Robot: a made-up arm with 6 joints.
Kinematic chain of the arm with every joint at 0, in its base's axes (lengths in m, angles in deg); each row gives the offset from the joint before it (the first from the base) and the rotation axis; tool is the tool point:
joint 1: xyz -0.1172 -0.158 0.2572 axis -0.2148 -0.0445 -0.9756
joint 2: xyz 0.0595 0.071 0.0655 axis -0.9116 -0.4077 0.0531
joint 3: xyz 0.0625 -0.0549 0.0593 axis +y
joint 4: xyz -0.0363 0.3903 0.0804 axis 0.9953 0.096 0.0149
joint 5: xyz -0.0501 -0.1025 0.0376 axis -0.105 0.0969 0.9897
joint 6: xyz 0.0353 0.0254 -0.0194 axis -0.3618 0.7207 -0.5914
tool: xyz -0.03 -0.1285 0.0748
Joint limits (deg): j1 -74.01..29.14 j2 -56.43..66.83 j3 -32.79..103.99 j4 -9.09..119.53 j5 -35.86..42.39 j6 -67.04..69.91
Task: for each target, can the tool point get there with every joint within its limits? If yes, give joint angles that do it. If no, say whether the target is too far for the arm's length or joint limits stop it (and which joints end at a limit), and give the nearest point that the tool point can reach.
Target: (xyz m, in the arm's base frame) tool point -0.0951 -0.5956 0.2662
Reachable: no: joint limits stop it (at a limit: joint 1, joint 2, joint 5, joint 6) | nearest point 0.0914 -0.2722 0.4928 | short by 0.437 m
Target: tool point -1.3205 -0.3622 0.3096
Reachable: no: too far | nearest point -0.6108 -0.0708 0.3492 | short by 0.768 m
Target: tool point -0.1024 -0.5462 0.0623
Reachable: no: joint limits stop it (at a limit: joint 1, joint 2, joint 3, joint 5) | nearest point 0.0581 -0.1667 0.0764 | short by 0.412 m
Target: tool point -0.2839 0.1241 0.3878
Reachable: yes | joints -34.52 4.45 85.04 80.80 28.49 -51.23
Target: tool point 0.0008 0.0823 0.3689
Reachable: yes | joints 17.84 23.41 72.47 76.49 -18.23 54.44
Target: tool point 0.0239 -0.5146 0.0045
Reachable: no: joint limits stop it (at a limit: joint 1, joint 2, joint 3, joint 5) | nearest point 0.0902 -0.1740 0.0414 | short by 0.349 m
